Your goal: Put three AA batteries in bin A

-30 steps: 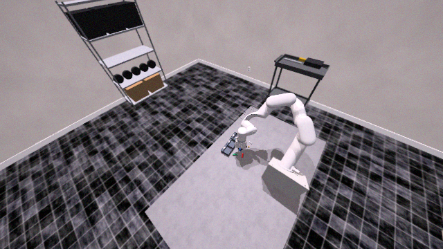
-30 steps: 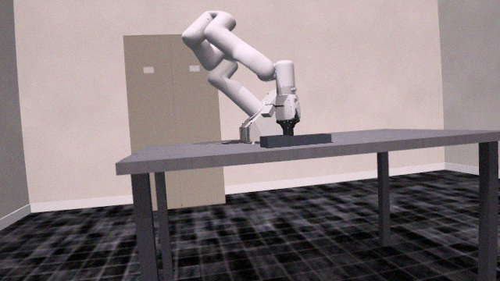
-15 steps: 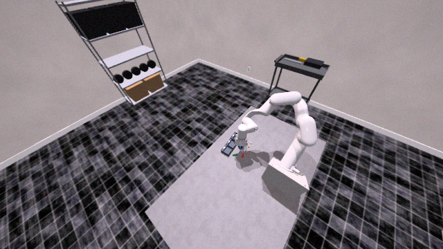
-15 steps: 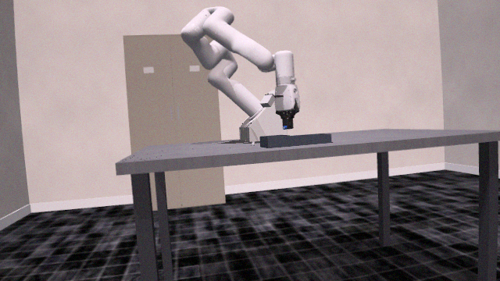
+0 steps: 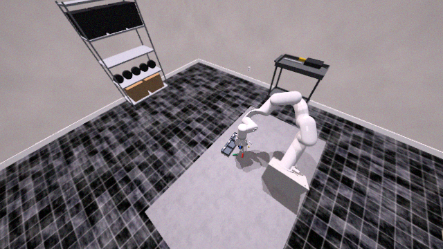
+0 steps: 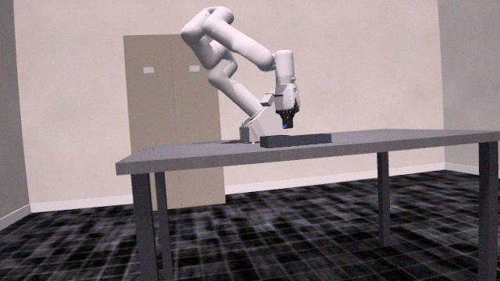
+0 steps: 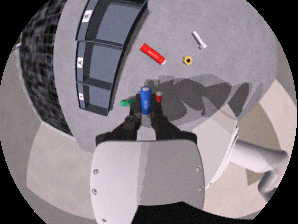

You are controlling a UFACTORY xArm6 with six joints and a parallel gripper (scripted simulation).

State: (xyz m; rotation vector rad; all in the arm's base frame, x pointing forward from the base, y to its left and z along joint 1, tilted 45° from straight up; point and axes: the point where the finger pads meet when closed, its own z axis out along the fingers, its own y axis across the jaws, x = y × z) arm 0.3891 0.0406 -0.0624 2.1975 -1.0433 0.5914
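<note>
Now: the dark two-compartment bin 100 mm ahead of my hand, 10 mm to the left of it and 60 mm below it. Also, from my hand: green AA battery: 60 mm to the left, 80 mm below; red battery: 30 mm ahead, 60 mm to the right, 80 mm below; blue AA battery: 20 mm below.
</note>
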